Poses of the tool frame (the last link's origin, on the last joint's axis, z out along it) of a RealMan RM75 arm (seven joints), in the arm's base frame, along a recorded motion.
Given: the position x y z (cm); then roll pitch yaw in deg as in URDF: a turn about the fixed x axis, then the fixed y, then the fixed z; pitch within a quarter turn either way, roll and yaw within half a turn.
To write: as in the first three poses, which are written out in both.
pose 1, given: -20.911, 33.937, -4.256, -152.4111, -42.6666, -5.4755
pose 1, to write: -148.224, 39.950, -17.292, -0.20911, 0.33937, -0.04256
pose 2, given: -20.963, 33.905, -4.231, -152.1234, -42.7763, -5.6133
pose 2, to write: -147.926, 40.030, -17.445, -0.20963, 0.33905, -0.04231
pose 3, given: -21.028, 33.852, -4.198, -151.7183, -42.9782, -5.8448
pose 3, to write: -147.515, 40.201, -17.655, -0.21028, 0.33852, -0.04198
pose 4, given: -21.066, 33.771, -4.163, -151.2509, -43.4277, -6.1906
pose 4, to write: -147.020, 40.621, -17.969, -0.21066, 0.33771, -0.04163
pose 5, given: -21.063, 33.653, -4.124, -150.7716, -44.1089, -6.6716
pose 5, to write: -146.520, 41.302, -18.323, -0.21063, 0.33653, -0.04124
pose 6, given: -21.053, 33.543, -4.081, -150.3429, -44.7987, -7.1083
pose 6, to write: -146.044, 41.977, -18.707, -0.21053, 0.33543, -0.04081
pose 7, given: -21.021, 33.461, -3.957, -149.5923, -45.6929, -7.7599
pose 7, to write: -145.233, 42.833, -19.305, -0.21021, 0.33461, -0.03957
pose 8, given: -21.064, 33.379, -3.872, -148.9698, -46.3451, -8.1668
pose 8, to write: -144.483, 43.386, -19.907, -0.21064, 0.33379, -0.03872
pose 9, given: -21.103, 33.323, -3.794, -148.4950, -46.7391, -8.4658
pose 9, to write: -143.939, 43.714, -20.311, -0.21103, 0.33323, -0.03794
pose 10, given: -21.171, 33.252, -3.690, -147.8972, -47.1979, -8.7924
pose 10, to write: -143.225, 44.063, -20.858, -0.21171, 0.33252, -0.03690
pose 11, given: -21.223, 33.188, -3.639, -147.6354, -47.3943, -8.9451
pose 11, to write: -142.920, 44.216, -21.088, -0.21223, 0.33188, -0.03639
